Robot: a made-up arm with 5 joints.
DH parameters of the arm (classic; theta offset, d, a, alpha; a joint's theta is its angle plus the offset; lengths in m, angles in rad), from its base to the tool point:
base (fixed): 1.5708 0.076 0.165 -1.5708
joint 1: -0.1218 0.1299 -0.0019 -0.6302
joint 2: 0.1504 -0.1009 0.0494 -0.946
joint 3: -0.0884 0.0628 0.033 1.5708
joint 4: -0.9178 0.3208 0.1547 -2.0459
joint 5: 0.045 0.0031 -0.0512 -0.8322
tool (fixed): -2.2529 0.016 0 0
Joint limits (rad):
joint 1: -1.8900..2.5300
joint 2: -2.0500..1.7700
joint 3: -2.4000..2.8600
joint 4: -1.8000..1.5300
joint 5: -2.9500..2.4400
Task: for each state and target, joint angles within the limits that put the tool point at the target. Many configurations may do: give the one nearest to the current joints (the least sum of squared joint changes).
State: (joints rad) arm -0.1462 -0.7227 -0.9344 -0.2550 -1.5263
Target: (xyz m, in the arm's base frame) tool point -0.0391 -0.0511 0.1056
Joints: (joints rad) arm 0.5192 -1.2166 -0.9827 -0.8204 -1.1144
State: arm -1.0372 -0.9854 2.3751 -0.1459 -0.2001
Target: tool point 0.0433 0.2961 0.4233
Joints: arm -0.4069 -0.7528 2.0658 -0.1505 -0.1848
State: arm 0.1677 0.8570 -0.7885 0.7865 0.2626
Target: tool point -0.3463 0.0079 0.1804
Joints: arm 0.0343 0.6823 -1.3292 0.9126 0.7011
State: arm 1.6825 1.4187 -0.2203 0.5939 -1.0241
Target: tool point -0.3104 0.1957 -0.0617
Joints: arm 1.4481 0.9587 -0.6992 0.5623 -1.0908
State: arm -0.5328 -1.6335 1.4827 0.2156 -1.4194
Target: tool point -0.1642 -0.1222 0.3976
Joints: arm -0.6853 -1.8209 1.4566 0.5269 -2.0478
